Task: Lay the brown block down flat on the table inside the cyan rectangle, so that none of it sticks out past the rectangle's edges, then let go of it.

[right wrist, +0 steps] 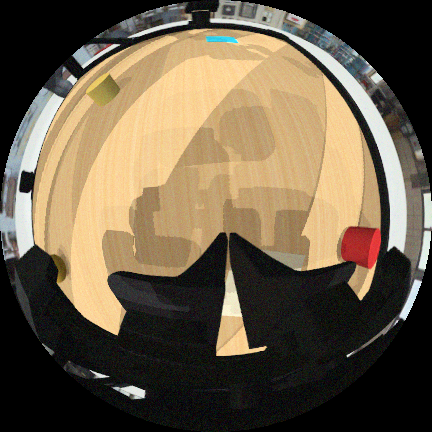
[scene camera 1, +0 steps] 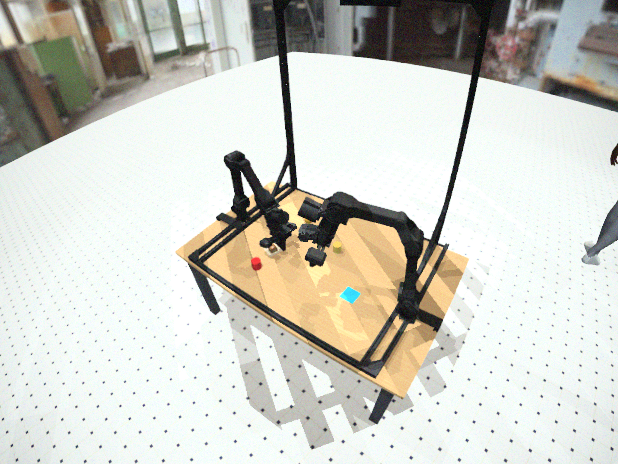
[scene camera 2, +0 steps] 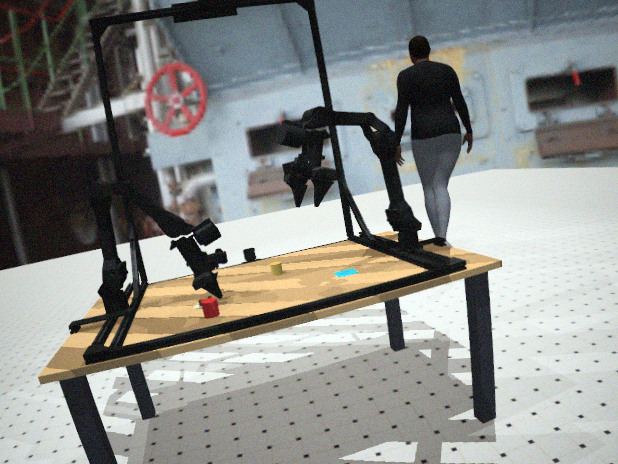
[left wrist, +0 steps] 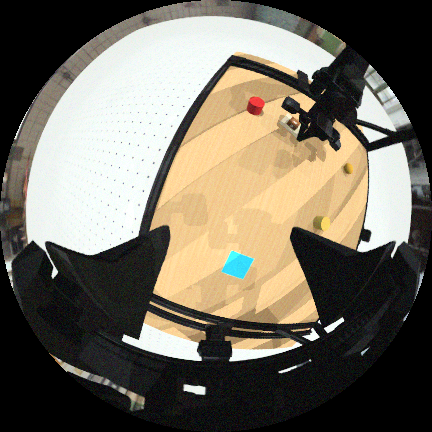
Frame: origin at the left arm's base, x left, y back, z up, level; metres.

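Where they show: left gripper, fingertip midpoint: (scene camera 2: 306,207) (left wrist: 233,232); right gripper, fingertip midpoint: (right wrist: 226,237) (scene camera 1: 284,250) (scene camera 2: 221,297) (left wrist: 297,139); left arm's base at its link origin: (scene camera 1: 407,313) (scene camera 2: 409,248) (left wrist: 215,329); right arm's base at its link origin: (scene camera 1: 242,218) (scene camera 2: 117,311) (left wrist: 313,90).
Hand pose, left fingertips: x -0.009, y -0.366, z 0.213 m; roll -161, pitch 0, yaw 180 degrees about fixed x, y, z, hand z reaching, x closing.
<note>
Each offset is from my left fingertips to the top centre of the thing. "spot": to the spot under its first point.
The brown block {dx -0.209, dy -0.271, dz -0.213 m} (scene camera 1: 273,249) (left wrist: 293,123) sits on a small white pad {dx -0.209, dy -0.271, dz -0.231 m} (left wrist: 285,120) (right wrist: 231,299) at the table's far left part. My right gripper (scene camera 1: 280,243) (scene camera 2: 210,287) (left wrist: 297,139) (right wrist: 226,237) is down at the pad right beside the block. Its fingers are shut together with nothing between them. The block is hidden in the right wrist view. The cyan rectangle {spot: dx -0.040, dy +0.130, dz -0.231 m} (scene camera 1: 350,295) (scene camera 2: 346,272) (left wrist: 238,264) (right wrist: 220,38) lies far off toward the other arm. My left gripper (scene camera 1: 313,244) (scene camera 2: 308,200) (left wrist: 233,232) is open and empty, high above the table's middle.
A red cylinder {dx -0.089, dy -0.300, dz -0.190 m} (scene camera 1: 256,263) (scene camera 2: 210,307) (left wrist: 255,105) (right wrist: 360,246) stands close to the pad. A yellow cylinder {dx -0.278, dy +0.018, dz -0.193 m} (scene camera 1: 338,247) (scene camera 2: 276,268) (left wrist: 321,222) (right wrist: 103,89) stands mid-table. A second small yellow piece {dx -0.439, dy -0.168, dz -0.193 m} (left wrist: 348,168) (right wrist: 60,268) lies near the back edge. A black frame (scene camera 1: 286,115) rims the table.
</note>
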